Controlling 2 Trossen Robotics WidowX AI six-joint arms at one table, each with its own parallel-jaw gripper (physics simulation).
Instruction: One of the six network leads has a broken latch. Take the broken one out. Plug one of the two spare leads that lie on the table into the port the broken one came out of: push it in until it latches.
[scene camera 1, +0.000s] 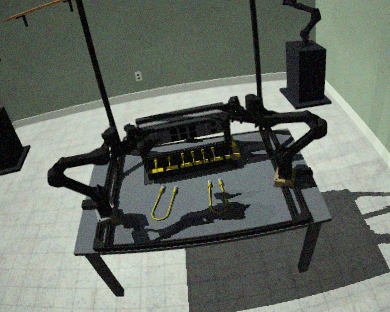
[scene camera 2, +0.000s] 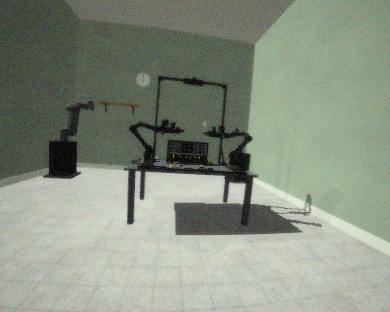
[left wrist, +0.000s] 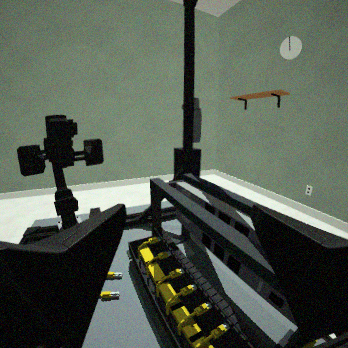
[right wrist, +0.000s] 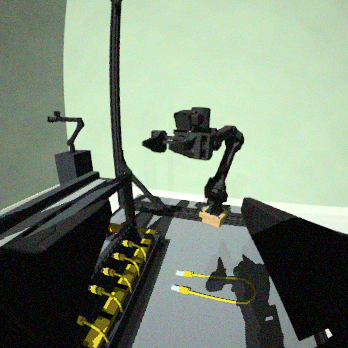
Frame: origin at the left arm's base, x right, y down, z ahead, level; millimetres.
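Seen in the pictures: left gripper, fingertip midpoint: (scene camera 1: 211, 111) (scene camera 2: 203, 133) (left wrist: 189, 211) (right wrist: 153, 144); right gripper, fingertip midpoint: (scene camera 1: 157, 133) (scene camera 2: 182, 130) (left wrist: 66, 158) (right wrist: 177, 206); left arm's base, link origin: (scene camera 1: 285, 174) (scene camera 2: 232, 165) (right wrist: 214, 210); right arm's base, link origin: (scene camera 1: 105, 212) (scene camera 2: 147, 161) (left wrist: 69, 223).
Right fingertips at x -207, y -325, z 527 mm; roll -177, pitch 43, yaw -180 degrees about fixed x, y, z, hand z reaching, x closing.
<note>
Offsets run from my right fingertips to a thing's top centre. "spot": to the spot under its first point. Level surfaces: height alone.
Six yellow network leads stand in a row in the black rack {spot: dy +363, dx +119, dz +212 mm} (scene camera 1: 146, 172); one lead {dy +279, dx +99, dz +121 mm} (scene camera 1: 156, 164) is at the row's left end and another {spot: dy +280, dx +257, dz -137 mm} (scene camera 1: 214, 152) near its right end. They also show in both wrist views. Which latch is broken cannot be told. Two spare yellow leads lie in U shapes on the table: the left one {spot: dy +363, dx -54, dz -18 mm} (scene camera 1: 172, 202) and the right one {spot: dy +362, dx +27, dz -189 mm} (scene camera 1: 210, 196) (right wrist: 215, 299). My left gripper (left wrist: 189, 211) is open and empty, raised near the rack's right end. My right gripper (right wrist: 177, 206) is open and empty, raised near the rack's left end.
A dark panel with square openings (scene camera 1: 207, 126) stands above and behind the leads. A yellow piece {spot: dy +323, dx +321, dz -236 mm} (scene camera 1: 235, 153) is at the rack's right end. Tall black posts {spot: dy -264, dx +249, dz +450 mm} (scene camera 1: 95, 60) (left wrist: 189, 75) rise behind the table {dy +367 mm} (scene camera 1: 270, 192). A tan block (scene camera 1: 284, 176) (right wrist: 212, 218) is at the left arm's base.
</note>
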